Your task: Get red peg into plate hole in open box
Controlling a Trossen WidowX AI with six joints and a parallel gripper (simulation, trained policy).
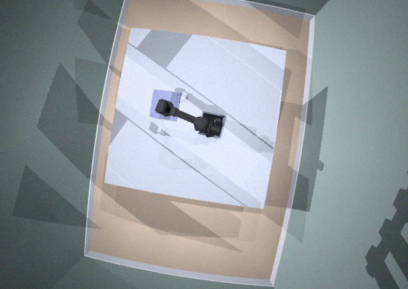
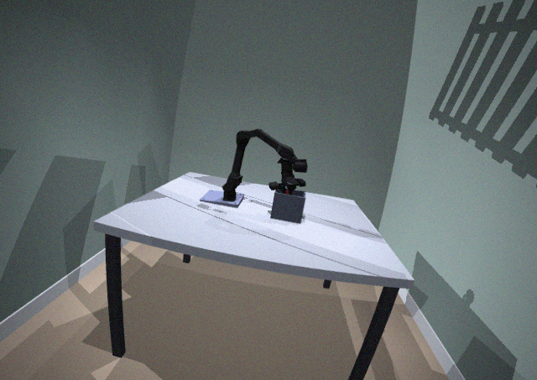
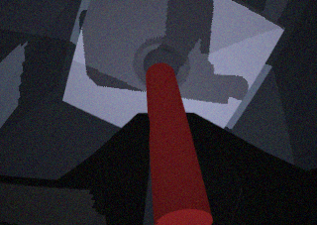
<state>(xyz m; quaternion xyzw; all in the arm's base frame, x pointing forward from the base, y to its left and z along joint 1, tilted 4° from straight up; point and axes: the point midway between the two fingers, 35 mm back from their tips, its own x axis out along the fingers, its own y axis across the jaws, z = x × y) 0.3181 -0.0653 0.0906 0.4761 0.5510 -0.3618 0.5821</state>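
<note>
Now: the red peg 1 cm to the right of my gripper tip and 1 cm above it.
</note>
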